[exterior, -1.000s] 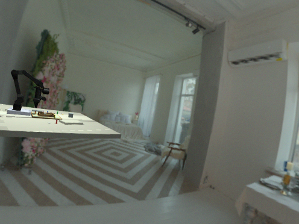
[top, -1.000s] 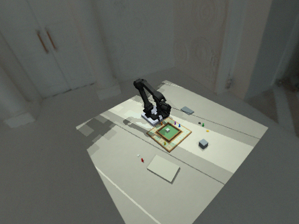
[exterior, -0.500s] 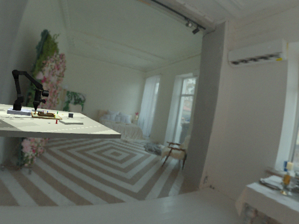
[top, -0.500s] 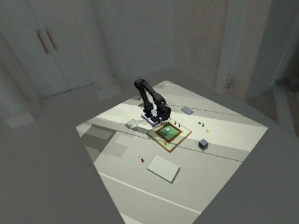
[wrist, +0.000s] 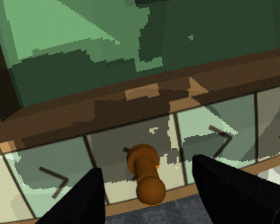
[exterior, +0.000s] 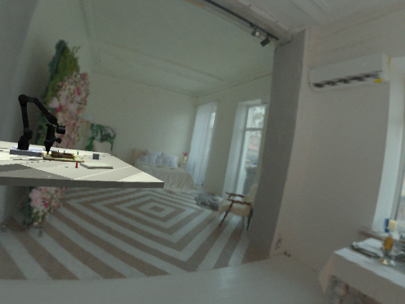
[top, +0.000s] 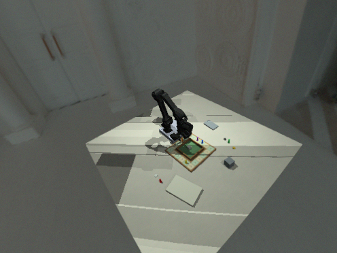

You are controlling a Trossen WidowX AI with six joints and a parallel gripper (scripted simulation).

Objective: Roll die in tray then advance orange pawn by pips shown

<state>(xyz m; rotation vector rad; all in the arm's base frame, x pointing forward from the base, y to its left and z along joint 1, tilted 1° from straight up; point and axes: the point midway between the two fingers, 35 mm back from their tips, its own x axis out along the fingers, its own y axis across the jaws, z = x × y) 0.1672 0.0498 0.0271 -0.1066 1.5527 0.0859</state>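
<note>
My gripper tip is now right at the orange pawn. Also, from my gripper tip: green tray 11 cm ahead, 1 cm to the left, 2 cm below; white die 10 cm ahead, 1 cm to the left; purple pawn 6 cm ahead, 11 cm to the left.
</note>
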